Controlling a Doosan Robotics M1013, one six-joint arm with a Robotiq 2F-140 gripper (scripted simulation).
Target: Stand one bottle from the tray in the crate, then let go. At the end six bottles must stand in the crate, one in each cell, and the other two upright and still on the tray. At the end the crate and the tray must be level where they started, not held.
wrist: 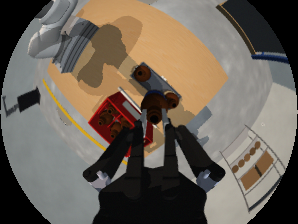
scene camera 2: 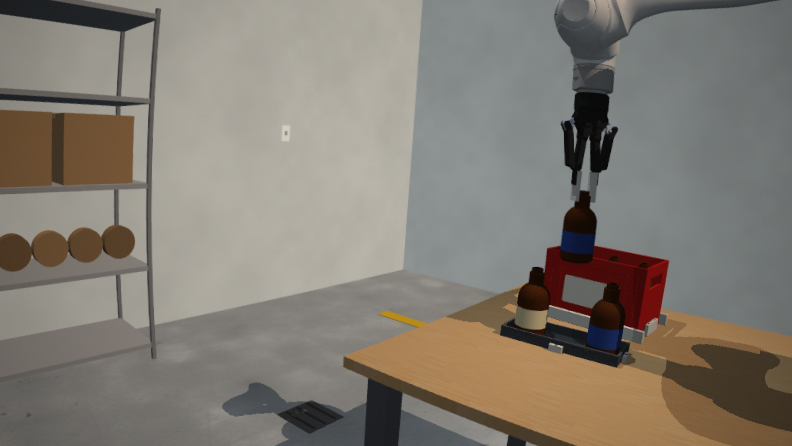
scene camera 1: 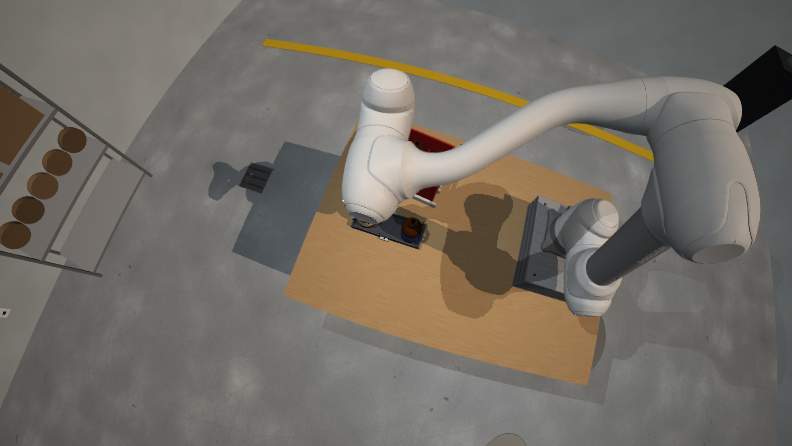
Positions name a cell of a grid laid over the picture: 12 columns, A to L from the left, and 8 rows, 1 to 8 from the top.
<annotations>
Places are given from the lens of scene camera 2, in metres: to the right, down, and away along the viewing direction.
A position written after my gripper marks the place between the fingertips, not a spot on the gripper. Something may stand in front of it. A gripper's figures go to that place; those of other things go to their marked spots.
my gripper (scene camera 2: I4): 0.41, -0.05, 1.07
dark tray (scene camera 2: I6): 0.37, 0.26, 1.15
glass bottle (scene camera 2: I5): 0.39, 0.01, 1.05
glass bottle (scene camera 2: J6): 0.43, 0.20, 0.98
</annotations>
